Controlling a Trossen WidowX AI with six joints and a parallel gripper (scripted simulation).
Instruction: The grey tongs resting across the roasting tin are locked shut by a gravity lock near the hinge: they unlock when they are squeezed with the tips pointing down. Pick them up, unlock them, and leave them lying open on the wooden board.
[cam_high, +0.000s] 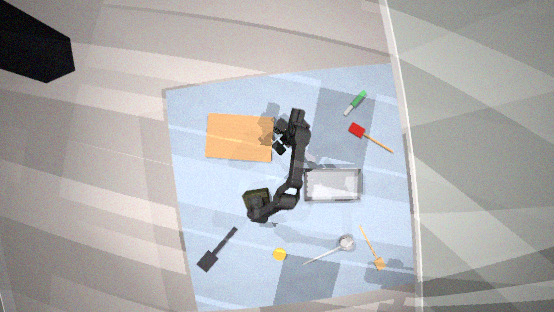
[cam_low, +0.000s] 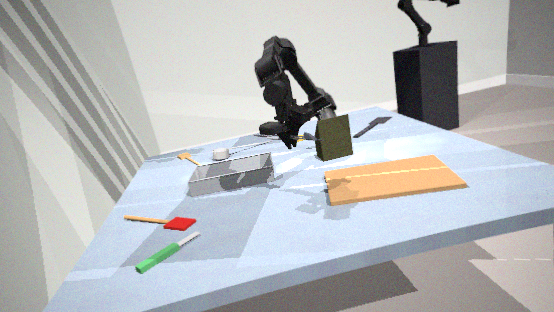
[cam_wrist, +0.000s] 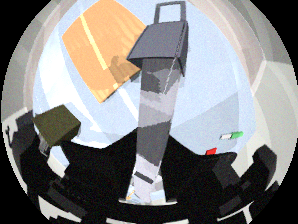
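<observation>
The wooden board lies 250 mm behind my gripper tip, 150 mm below it and 90 mm to the left of it. Round my gripper tip: roasting tin 290 mm to the right, 160 mm ahead, 130 mm below; then red spatula 430 mm ahead, 150 mm below, 100 mm to the right; then green-handled knife 400 mm ahead, 150 mm below, 90 mm to the left.
</observation>
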